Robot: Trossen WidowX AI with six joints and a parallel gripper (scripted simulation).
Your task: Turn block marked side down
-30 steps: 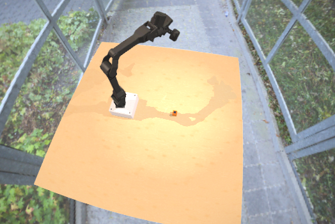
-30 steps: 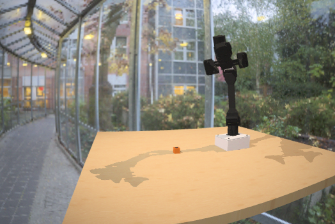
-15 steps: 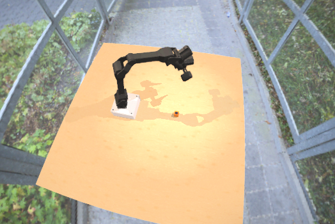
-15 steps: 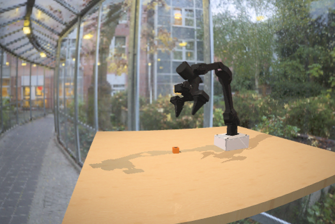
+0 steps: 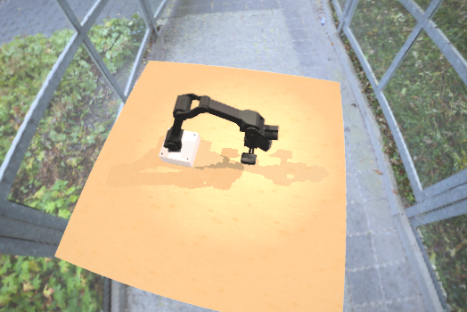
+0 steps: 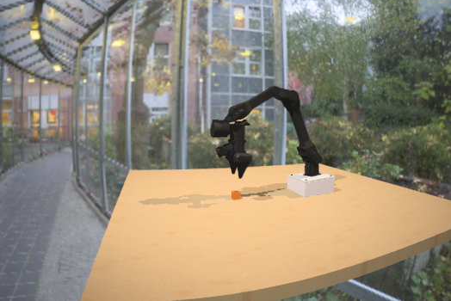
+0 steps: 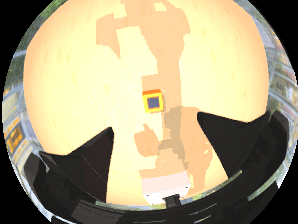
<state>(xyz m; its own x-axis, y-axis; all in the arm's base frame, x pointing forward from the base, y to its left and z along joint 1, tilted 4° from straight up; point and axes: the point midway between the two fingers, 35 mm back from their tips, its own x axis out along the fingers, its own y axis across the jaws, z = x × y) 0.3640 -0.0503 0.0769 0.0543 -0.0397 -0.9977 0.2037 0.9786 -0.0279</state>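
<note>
The small orange block is 7 cm below my gripper tip.
</note>
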